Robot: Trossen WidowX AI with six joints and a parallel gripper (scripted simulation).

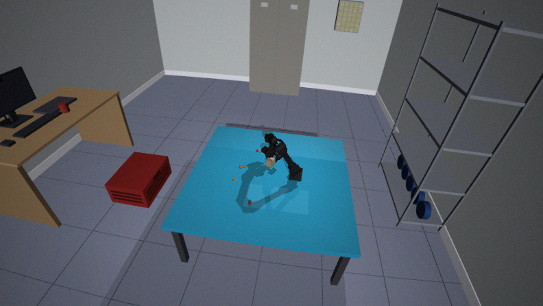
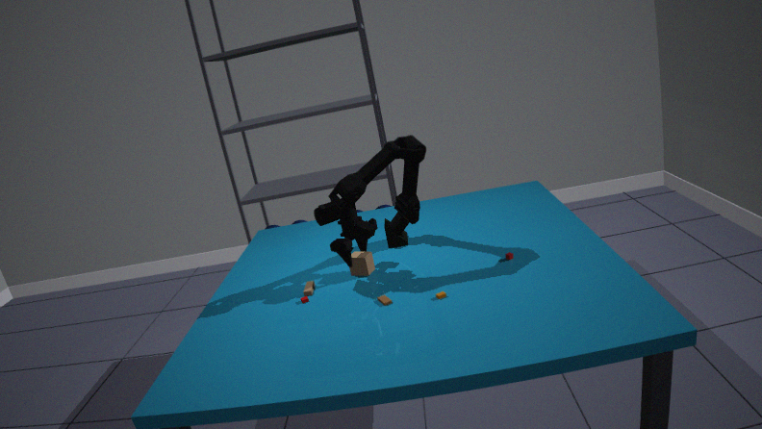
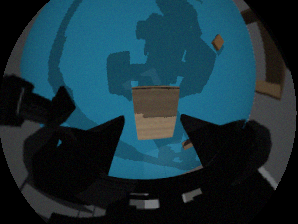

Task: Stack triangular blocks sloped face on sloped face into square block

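The triangular block lies 10 mm above my gripper tip. The rest, counted from my gripper tip: tan block: 160 mm to the right, 70 mm ahead, 30 mm below; brown piece: 240 mm ahead, 70 mm to the left, 40 mm below; orange piece: 270 mm ahead, 230 mm to the left, 40 mm below.
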